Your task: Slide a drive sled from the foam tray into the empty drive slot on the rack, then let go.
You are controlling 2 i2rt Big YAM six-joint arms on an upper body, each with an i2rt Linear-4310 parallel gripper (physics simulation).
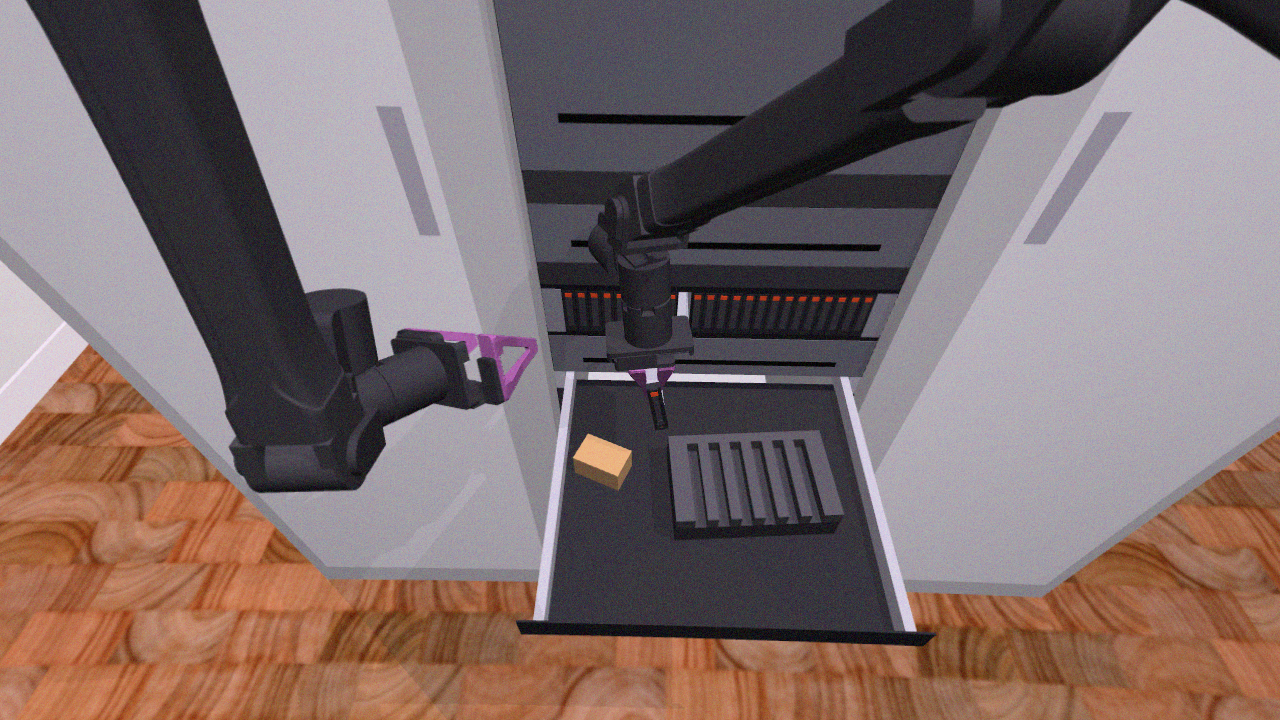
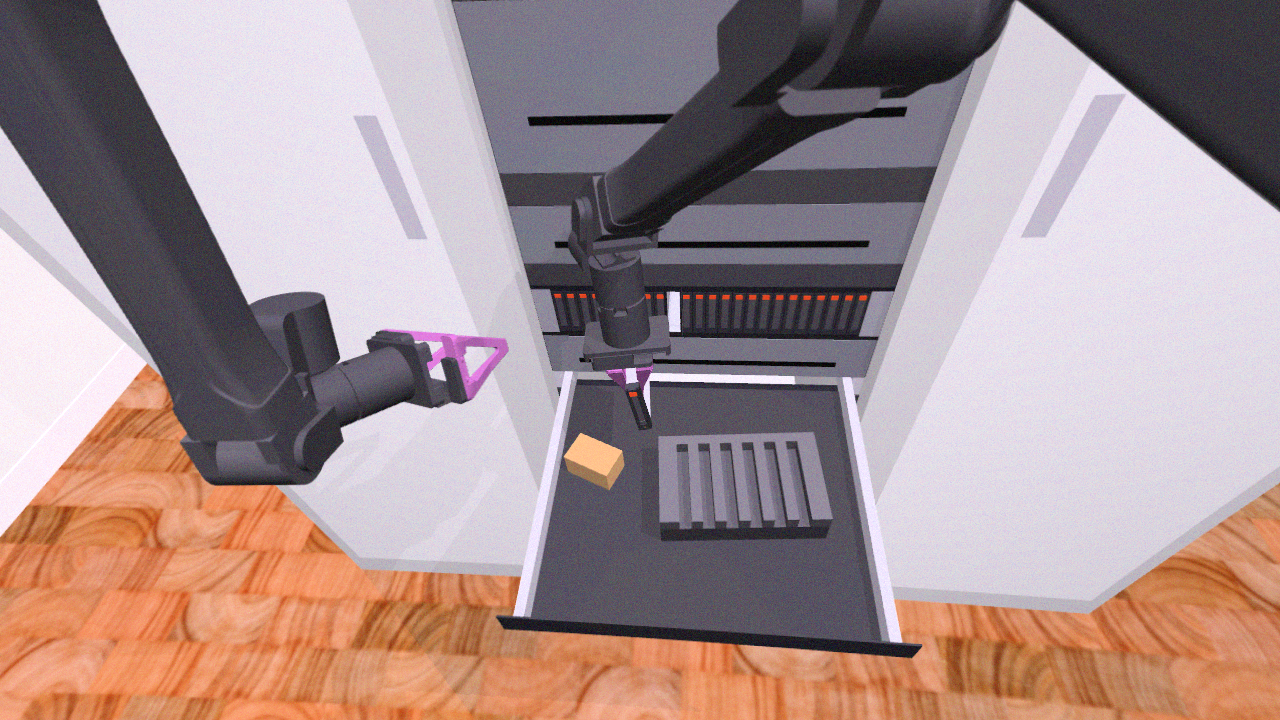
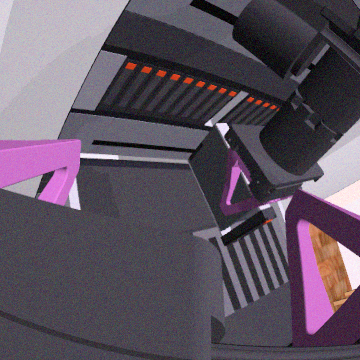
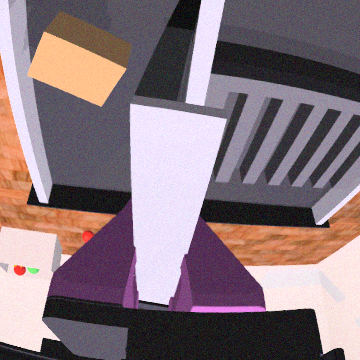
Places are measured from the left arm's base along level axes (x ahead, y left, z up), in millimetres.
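Pixels of known places: left gripper, fingertip midpoint: (image 1: pixel 504 341) (image 2: pixel 480 342) (image 3: pixel 188 177); right gripper, fingertip midpoint: (image 1: pixel 652 396) (image 2: pixel 636 396) (image 3: pixel 226 209).
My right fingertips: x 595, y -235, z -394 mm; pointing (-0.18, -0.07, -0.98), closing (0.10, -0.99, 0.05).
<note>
Ahead of a thing's pixels: the offset from my right fingertips to its top centre. "spot": to the spot under its first point.
The rack's row of orange-tabbed drives has one pale gap, the empty drive slot (image 1: pixel 683 306) (image 2: pixel 674 311) (image 3: pixel 227 108). My right gripper (image 1: pixel 651 374) (image 2: pixel 630 374) (image 4: pixel 161 185) is shut on a drive sled @(dx +25, dy -1, dz +55 mm) (image 1: pixel 659 411) (image 2: pixel 640 410) (image 3: pixel 204 172) (image 4: pixel 175 175). It holds the sled above the drawer, in front of the rack and apart from it. The sled's black front with an orange tab faces outward. The grey foam tray @(dx -53, dy -136, dz -97 mm) (image 1: pixel 682 465) (image 2: pixel 668 483) (image 4: pixel 280 90) lies in the drawer with several open grooves. My left gripper (image 1: pixel 507 346) (image 2: pixel 476 342) (image 3: pixel 188 177) is open and empty, left of the drawer.
The pulled-out drawer @(spot: dx -173, dy +52, dz -152 mm) (image 1: pixel 608 573) (image 2: pixel 599 573) has pale side walls and a black front lip. An orange-tan block @(dx -19, dy +68, dz -112 mm) (image 1: pixel 602 460) (image 2: pixel 594 460) (image 4: pixel 77 67) lies in it, left of the tray. Pale cabinet panels with grey handles flank the rack. My right arm reaches across the rack front.
</note>
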